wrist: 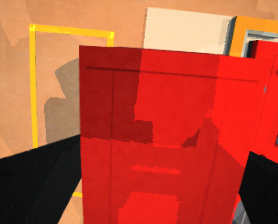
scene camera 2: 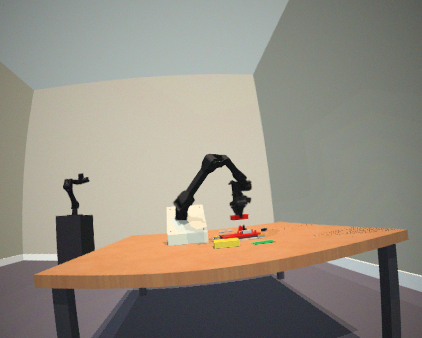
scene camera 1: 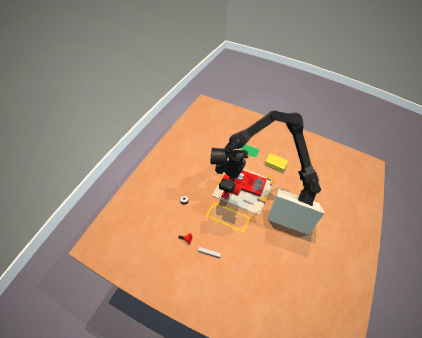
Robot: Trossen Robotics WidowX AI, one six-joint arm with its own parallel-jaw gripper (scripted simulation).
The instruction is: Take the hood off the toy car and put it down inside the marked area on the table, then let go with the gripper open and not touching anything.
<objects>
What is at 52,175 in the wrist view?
My gripper.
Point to a pale base plate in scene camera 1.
At 245,200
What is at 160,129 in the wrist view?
A red hood.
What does my gripper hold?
A red hood.
</objects>
